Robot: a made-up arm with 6 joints. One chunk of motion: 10 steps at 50 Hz.
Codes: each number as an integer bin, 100 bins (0 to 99) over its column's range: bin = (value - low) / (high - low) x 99, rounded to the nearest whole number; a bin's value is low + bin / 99 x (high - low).
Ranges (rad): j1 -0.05..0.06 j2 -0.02..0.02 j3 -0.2..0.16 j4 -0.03..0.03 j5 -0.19..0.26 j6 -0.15..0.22
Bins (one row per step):
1: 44 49 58 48 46 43
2: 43 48 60 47 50 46
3: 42 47 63 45 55 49
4: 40 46 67 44 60 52
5: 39 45 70 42 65 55
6: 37 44 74 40 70 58
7: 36 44 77 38 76 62
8: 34 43 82 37 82 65
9: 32 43 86 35 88 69
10: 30 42 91 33 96 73
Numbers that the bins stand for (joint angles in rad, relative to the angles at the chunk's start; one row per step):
1: -0.0011 -0.0002 0.0109 -0.0009 0.0191 0.0107
2: -0.0022 -0.0006 0.0182 -0.0015 0.0373 0.0219
3: -0.0033 -0.0010 0.0291 -0.0027 0.0600 0.0331
4: -0.0056 -0.0014 0.0436 -0.0033 0.0827 0.0443
5: -0.0067 -0.0018 0.0545 -0.0045 0.1055 0.0556
6: -0.0089 -0.0022 0.0691 -0.0058 0.1282 0.0668
7: -0.0100 -0.0022 0.0800 -0.0070 0.1555 0.0817
8: -0.0122 -0.0026 0.0982 -0.0076 0.1827 0.0929
9: -0.0144 -0.0026 0.1127 -0.0088 0.2100 0.1079
10: -0.0167 -0.0030 0.1309 -0.0100 0.2464 0.1228

